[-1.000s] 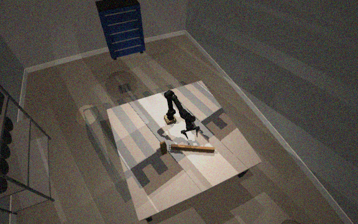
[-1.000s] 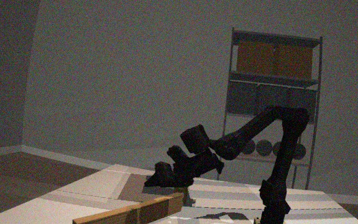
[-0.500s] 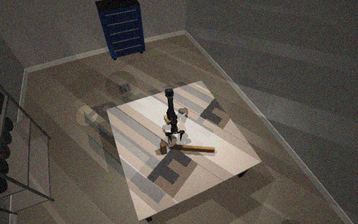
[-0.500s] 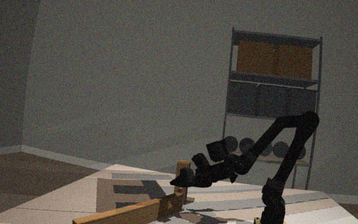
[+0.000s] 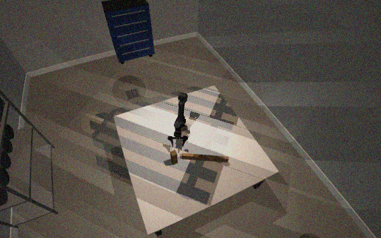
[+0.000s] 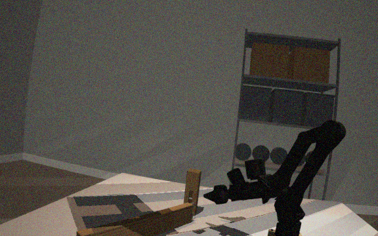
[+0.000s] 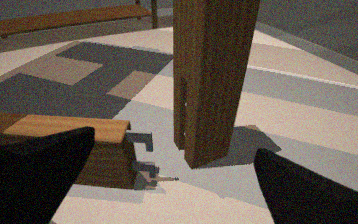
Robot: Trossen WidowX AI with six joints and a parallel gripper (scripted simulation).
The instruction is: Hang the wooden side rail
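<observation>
Right now the headboard post is 8 cm to the right of my gripper tip, 7 cm ahead of it and 3 cm below it.
</observation>
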